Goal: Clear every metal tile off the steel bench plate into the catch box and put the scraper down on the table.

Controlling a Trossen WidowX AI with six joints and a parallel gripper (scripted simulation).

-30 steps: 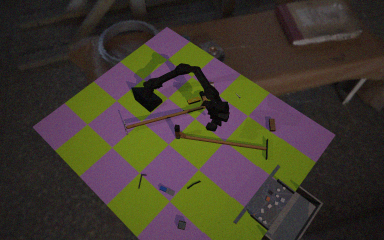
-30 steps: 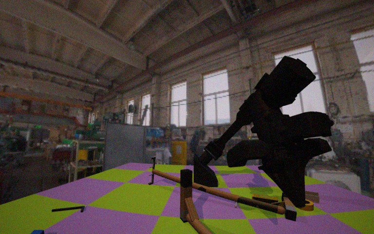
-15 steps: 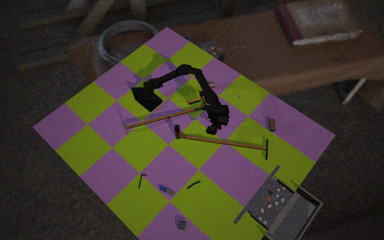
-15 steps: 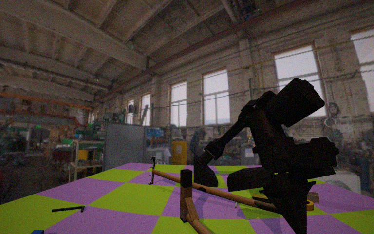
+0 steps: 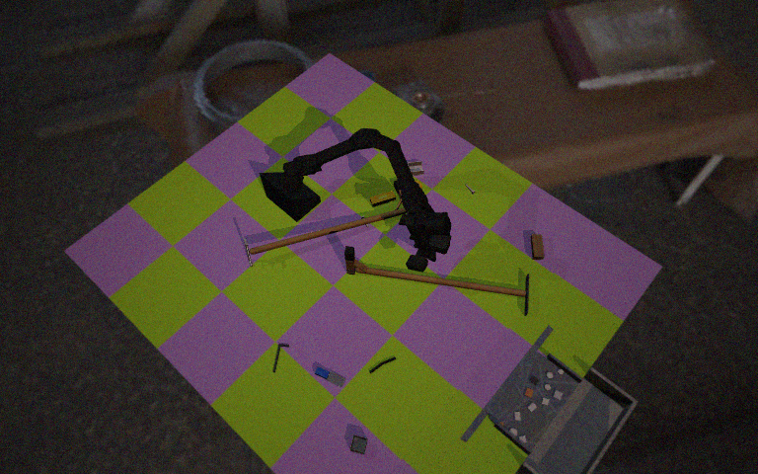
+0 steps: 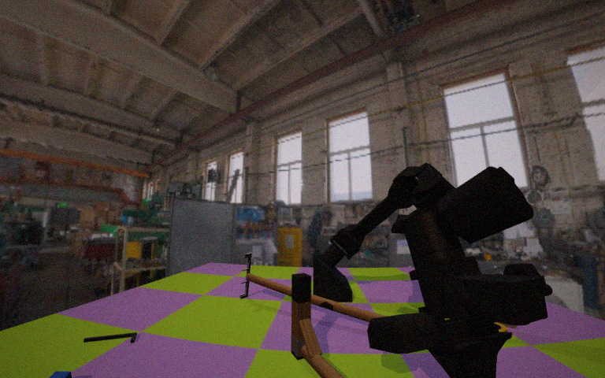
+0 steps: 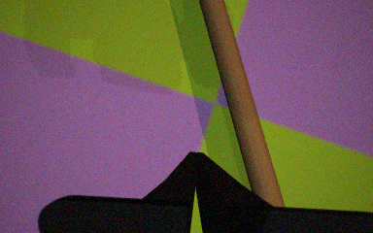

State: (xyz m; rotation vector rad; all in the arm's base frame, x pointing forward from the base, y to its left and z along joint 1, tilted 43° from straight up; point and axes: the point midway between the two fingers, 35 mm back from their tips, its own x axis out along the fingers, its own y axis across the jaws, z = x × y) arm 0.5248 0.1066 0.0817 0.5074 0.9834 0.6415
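The long scraper is 4 cm to the right of my gripper tip, 4 cm ahead of it and 1 cm above it. From my gripper tip the other things lie so: grey box: 32 cm behind, 26 cm to the left, 5 cm below; curved black strip: 36 cm to the right, 9 cm ahead, 5 cm below; yellow tape roll: 26 cm behind, 21 cm to the left, 5 cm below.
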